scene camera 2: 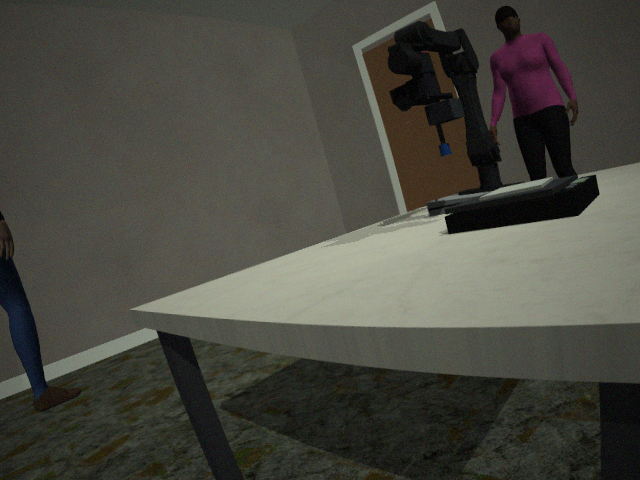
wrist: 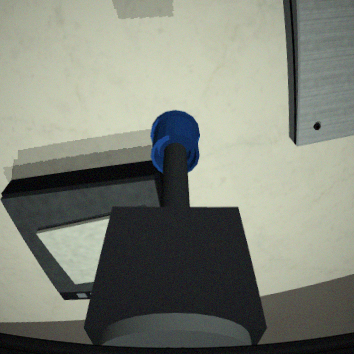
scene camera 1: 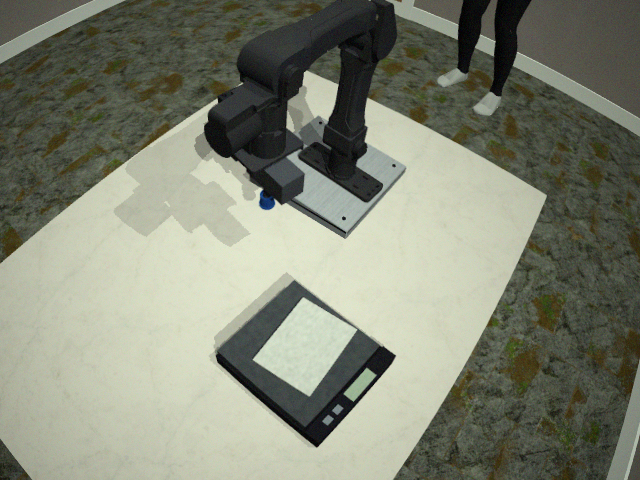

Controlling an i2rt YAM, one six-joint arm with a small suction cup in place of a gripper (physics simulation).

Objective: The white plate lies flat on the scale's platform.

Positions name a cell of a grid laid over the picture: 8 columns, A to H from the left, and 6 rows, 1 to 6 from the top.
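Labels:
Suction cup visible in scene camera 2 (F2), scene camera 1 (D3) and the wrist view (D3). A scale appears in scene camera 1 (E5), scene camera 2 (H3) and the wrist view (A4).

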